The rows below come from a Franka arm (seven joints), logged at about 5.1 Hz.
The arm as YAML. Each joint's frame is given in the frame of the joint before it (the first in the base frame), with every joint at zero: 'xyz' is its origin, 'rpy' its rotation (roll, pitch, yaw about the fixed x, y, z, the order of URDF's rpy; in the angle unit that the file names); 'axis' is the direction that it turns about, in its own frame. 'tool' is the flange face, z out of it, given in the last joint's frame.
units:
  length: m
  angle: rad
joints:
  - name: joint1
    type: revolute
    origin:
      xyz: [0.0, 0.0, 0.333]
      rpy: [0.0, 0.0, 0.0]
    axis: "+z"
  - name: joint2
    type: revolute
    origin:
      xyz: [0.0, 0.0, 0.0]
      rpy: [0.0, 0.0, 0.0]
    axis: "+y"
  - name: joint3
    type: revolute
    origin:
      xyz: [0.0, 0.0, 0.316]
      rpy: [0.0, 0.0, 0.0]
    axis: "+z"
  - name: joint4
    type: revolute
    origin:
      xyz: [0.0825, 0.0, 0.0]
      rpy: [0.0, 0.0, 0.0]
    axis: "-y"
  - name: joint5
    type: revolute
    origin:
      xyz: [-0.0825, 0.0, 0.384]
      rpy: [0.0, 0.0, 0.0]
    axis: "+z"
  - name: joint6
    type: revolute
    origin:
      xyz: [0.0, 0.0, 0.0]
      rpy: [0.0, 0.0, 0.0]
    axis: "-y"
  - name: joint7
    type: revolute
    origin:
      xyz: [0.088, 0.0, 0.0]
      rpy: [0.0, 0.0, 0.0]
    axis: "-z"
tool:
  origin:
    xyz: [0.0, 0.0, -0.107]
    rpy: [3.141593, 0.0, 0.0]
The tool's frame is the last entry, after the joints.
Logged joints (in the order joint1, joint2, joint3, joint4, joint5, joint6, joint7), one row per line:
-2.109, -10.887, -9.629, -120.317, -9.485, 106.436, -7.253
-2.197, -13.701, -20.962, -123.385, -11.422, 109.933, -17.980
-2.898, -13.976, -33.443, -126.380, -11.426, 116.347, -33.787
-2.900, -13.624, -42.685, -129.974, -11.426, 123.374, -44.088
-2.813, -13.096, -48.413, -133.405, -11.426, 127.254, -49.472
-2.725, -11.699, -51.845, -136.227, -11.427, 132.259, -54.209
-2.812, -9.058, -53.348, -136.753, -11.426, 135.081, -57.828
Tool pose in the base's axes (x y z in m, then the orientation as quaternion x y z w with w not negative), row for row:
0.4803, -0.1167, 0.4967, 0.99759, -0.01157, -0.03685, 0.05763
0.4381, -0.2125, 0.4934, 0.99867, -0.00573, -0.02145, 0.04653
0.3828, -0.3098, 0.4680, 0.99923, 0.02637, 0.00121, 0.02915
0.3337, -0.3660, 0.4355, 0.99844, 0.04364, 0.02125, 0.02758
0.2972, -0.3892, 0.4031, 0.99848, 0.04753, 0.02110, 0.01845
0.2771, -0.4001, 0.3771, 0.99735, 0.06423, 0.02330, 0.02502
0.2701, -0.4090, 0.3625, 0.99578, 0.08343, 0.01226, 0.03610
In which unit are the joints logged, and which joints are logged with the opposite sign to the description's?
The joints are logged in degrees. Opposite sign: none.
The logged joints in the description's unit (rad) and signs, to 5 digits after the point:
-0.03681, -0.19001, -0.16806, -2.09993, -0.16554, 1.85766, -0.12659
-0.03834, -0.23913, -0.36586, -2.15347, -0.19935, 1.91869, -0.31381
-0.05058, -0.24393, -0.58369, -2.20575, -0.19942, 2.03064, -0.58969
-0.05061, -0.23778, -0.74499, -2.26847, -0.19942, 2.15328, -0.76948
-0.04910, -0.22857, -0.84497, -2.32836, -0.19942, 2.22100, -0.86345
-0.04756, -0.20419, -0.90487, -2.37761, -0.19944, 2.30836, -0.94613
-0.04908, -0.15809, -0.93110, -2.38679, -0.19942, 2.35761, -1.00929

